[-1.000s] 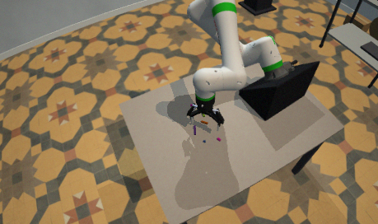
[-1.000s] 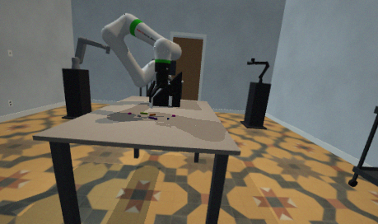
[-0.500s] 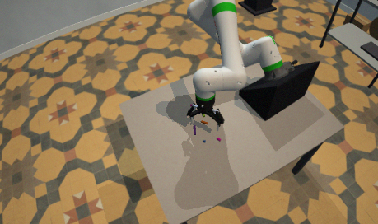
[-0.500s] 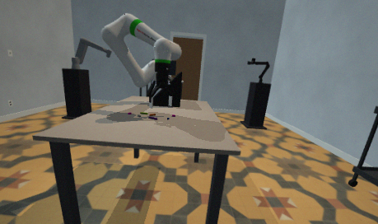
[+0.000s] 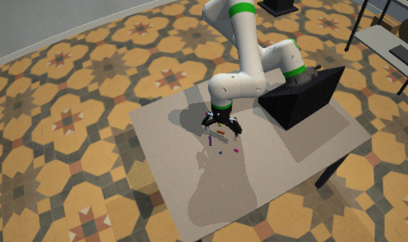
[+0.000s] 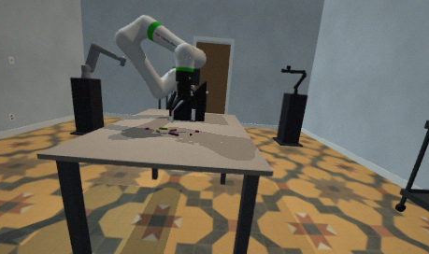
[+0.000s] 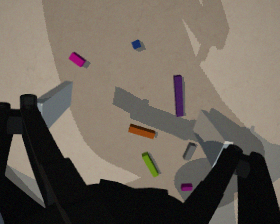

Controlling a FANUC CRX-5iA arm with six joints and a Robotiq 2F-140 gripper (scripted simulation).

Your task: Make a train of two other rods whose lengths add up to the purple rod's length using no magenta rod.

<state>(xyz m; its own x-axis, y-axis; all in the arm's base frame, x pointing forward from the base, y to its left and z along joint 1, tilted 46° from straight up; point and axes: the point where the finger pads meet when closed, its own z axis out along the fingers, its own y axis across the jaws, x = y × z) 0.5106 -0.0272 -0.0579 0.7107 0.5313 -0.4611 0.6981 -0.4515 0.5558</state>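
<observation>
Right now my hand is 70 mm above the blue rod, 50 mm to the right of it and 30 mm short of it. The rest, counted from my hand: lime rod: 120 mm to the right, 70 mm below, 50 mm behind; then orange rod: 70 mm below, 60 mm to the right, 30 mm behind; then purple rod: 70 mm below, 50 mm ahead, 40 mm to the right.
</observation>
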